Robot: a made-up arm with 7 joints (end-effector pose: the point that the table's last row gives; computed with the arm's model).
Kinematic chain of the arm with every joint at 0, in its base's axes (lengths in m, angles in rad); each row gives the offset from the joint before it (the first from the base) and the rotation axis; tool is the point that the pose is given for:
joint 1: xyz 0 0 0.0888 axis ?
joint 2: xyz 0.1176 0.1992 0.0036 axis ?
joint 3: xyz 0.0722 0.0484 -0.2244 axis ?
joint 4: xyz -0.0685 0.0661 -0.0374 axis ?
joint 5: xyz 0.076 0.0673 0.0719 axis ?
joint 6: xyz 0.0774 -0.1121 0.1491 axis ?
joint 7: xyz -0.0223 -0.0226 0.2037 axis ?
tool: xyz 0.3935 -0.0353 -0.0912
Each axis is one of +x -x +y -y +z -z.
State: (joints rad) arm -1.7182 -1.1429 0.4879 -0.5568 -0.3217 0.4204 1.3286
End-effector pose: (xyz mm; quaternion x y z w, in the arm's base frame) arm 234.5 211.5 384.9 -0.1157 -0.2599 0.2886 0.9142
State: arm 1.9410 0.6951 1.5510 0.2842 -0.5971 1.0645 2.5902
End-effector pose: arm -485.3 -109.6 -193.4 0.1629 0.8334 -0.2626 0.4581
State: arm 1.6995 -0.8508 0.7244 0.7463 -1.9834 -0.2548 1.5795
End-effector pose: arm 835.5 -58.2 343.4 0.7943 -0.3957 0.2717 0.3725
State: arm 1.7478 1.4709 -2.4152 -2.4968 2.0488 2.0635 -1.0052
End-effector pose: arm -148.5 -220.2 88.2 -0.4468 0.6597 0.6041 0.0134
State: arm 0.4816 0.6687 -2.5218 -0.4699 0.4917 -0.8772 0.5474
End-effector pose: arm 420.5 398.7 -515.5 -0.7541 0.3389 0.4714 0.3071
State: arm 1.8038 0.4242 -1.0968 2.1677 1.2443 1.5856 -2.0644
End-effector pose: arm 193.5 -49.1 -738.0 -0.3544 -0.1723 0.9187 0.0246
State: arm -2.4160 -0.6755 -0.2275 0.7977 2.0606 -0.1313 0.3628
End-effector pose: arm -972.0 116.9 -39.4 -0.1618 -0.4977 -0.8368 0.1609
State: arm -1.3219 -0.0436 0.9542 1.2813 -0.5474 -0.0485 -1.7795
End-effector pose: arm -321.3 115.6 570.8 -0.4865 -0.4885 -0.7189 0.0885
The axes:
joint 1: -z
joint 2: +y
joint 3: +x
joint 4: +z
joint 5: +x
joint 6: -z
joint 7: -x

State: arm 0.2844 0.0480 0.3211 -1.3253 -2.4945 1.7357 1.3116
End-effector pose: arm 845.4 250.7 -63.5 0.8102 -0.2057 0.2738 0.4757
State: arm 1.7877 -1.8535 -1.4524 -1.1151 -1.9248 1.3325 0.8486
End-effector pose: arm 576.5 -449.3 717.8 -0.3521 -0.1767 -0.0254 0.9188
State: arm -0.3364 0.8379 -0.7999 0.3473 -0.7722 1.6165 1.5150
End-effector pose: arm 1.7 799.5 190.6 -0.9332 -0.2076 -0.2309 0.1811
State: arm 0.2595 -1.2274 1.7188 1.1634 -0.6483 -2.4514 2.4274
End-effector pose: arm 43.0 -74.9 -381.8 0.0466 0.5634 0.2177 0.7956
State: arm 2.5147 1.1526 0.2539 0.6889 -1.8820 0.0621 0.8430
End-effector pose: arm 309.1 -911.7 36.7 -0.3404 0.6669 -0.2854 0.5982
